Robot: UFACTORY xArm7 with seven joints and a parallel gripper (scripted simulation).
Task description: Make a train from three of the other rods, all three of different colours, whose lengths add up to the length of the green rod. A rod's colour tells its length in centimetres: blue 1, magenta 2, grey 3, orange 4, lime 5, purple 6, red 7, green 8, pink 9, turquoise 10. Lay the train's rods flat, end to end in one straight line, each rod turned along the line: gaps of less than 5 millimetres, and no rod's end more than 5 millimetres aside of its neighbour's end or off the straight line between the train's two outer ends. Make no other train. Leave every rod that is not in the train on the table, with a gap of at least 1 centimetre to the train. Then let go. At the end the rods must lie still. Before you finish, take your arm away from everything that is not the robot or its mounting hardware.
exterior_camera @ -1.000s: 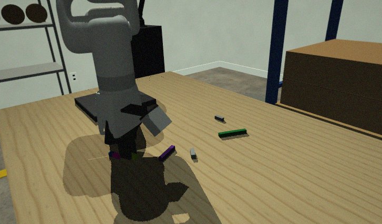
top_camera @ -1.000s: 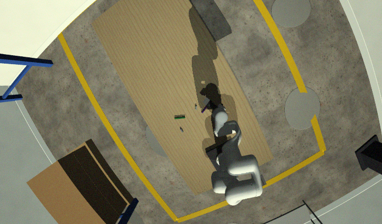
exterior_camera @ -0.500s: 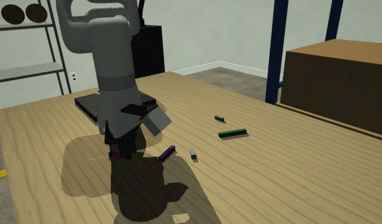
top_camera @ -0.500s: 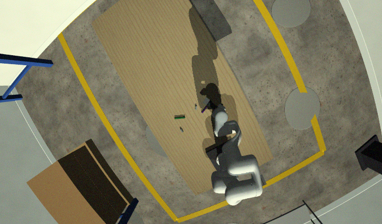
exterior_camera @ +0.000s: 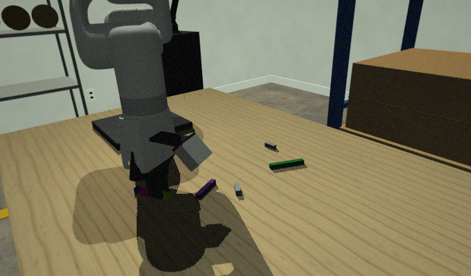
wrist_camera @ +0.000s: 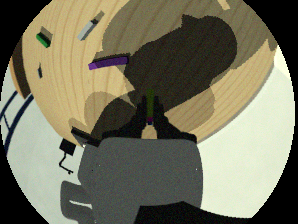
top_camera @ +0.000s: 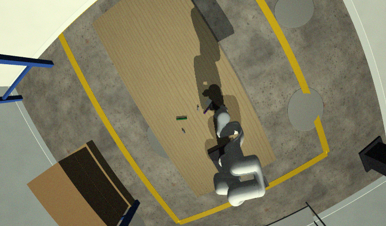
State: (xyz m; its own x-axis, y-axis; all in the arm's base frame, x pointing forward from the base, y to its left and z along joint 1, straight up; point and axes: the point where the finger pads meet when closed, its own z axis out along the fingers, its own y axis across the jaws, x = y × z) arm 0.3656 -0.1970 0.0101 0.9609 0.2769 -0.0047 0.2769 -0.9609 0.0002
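My hand is 4 cm past the magenta rod, 1 cm to the left of it and 2 cm above it. Also, from my hand: lime rod 2 cm below; then purple rod 5 cm ahead, 8 cm to the left, 2 cm below; then blue rod 5 cm behind, 2 cm to the right, 2 cm below.
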